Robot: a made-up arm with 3 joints. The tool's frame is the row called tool. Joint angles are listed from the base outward.
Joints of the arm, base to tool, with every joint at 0 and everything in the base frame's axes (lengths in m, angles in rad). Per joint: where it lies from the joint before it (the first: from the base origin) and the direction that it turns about. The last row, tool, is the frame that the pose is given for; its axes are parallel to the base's.
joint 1: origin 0 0 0.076 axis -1 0 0
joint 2: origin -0.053 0.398 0.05 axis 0 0 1
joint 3: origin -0.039 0.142 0.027 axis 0 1 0
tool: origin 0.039 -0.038 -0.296
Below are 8 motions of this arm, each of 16 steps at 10 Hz.
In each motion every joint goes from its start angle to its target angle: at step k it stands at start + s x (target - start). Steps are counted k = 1, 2, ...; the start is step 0. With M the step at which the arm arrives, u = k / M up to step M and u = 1 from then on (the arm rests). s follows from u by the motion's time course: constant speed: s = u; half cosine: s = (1 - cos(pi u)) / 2; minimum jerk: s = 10 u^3 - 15 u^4 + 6 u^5.
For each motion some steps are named. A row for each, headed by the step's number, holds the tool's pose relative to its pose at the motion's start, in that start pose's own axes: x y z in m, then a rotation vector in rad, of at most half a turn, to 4 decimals.
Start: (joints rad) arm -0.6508 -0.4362 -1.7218
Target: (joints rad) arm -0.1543 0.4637 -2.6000
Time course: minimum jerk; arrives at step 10
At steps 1, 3, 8, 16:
1: 0.0007 0.0025 0.0016 0.0082 -0.0093 0.0026
3: 0.0103 0.0463 0.0376 0.1600 -0.1717 0.0416
8: -0.0452 0.1243 0.3155 0.9871 -0.7671 -0.0392
16: -0.0529 0.1172 0.3349 1.0479 -0.7919 -0.0655

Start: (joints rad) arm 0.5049 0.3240 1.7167
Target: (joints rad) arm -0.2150 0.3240 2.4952
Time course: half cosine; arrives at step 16
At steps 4, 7, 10, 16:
4: -0.0732 -0.0136 -0.0129 -0.0201 0.0803 0.0979
7: -0.1944 -0.0625 -0.0337 -0.0820 0.2191 0.2626
10: -0.3122 -0.1522 -0.0526 -0.1911 0.3697 0.4338
16: -0.4066 -0.2793 -0.0645 -0.3513 0.5188 0.5926

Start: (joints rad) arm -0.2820 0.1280 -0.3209
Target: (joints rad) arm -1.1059 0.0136 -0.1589
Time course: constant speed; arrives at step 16
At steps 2, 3, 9, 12, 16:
2: 0.0144 0.0159 0.0489 0.0930 0.0078 -0.0449
3: 0.0215 0.0220 0.0740 0.1399 0.0122 -0.0666
9: 0.0617 0.0323 0.2290 0.4268 0.0451 -0.1863
12: 0.0794 0.0202 0.3070 0.5738 0.0650 -0.2387
16: 0.0993 -0.0136 0.4079 0.7733 0.0943 -0.3002

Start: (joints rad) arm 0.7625 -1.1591 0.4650
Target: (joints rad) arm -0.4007 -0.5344 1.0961
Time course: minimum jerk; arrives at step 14
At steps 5, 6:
5: -0.1617 -0.0175 0.1395 0.0365 0.4082 0.2013
6: -0.2218 -0.0414 0.2278 0.0565 0.6010 0.3104

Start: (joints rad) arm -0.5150 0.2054 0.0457
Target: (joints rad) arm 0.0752 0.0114 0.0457
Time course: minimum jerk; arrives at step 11
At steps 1, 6, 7, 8, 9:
1: 0.0000 -0.0008 -0.0019 -0.0037 0.0008 -0.0014
6: -0.0022 -0.1010 -0.1565 -0.3360 0.0512 -0.1278
7: -0.0049 -0.1372 -0.1923 -0.4282 0.0584 -0.1616
8: -0.0077 -0.1688 -0.2187 -0.5029 0.0621 -0.1884
9: -0.0098 -0.1906 -0.2346 -0.5521 0.0635 -0.2058

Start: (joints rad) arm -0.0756 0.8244 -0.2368
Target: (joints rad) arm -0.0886 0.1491 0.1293
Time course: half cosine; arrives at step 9
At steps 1, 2, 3, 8, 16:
1: -0.0011 -0.0013 -0.0007 -0.0044 0.0108 -0.0199
2: -0.0045 -0.0046 -0.0026 -0.0158 0.0417 -0.0774
3: -0.0099 -0.0081 -0.0048 -0.0297 0.0891 -0.1663
8: -0.0332 0.0018 -0.0061 -0.0277 0.3361 -0.6577
16: -0.0336 0.0032 -0.0058 -0.0247 0.3458 -0.6785

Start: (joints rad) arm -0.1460 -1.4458 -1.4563
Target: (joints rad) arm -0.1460 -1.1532 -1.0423
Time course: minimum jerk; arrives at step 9
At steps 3, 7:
3: -0.0266 0.0157 0.0046 0.0607 0.0869 0.0097
7: -0.1174 0.0602 0.0431 0.2593 0.3800 0.0818

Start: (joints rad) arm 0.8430 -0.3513 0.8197
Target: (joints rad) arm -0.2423 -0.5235 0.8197
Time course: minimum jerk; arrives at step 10
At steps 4, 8, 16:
4: -0.1507 0.0288 0.1407 0.2580 0.1274 0.1971
8: -0.3783 -0.1115 0.4540 0.7422 0.4289 0.5784
16: -0.3913 -0.1365 0.4817 0.7849 0.4602 0.6137

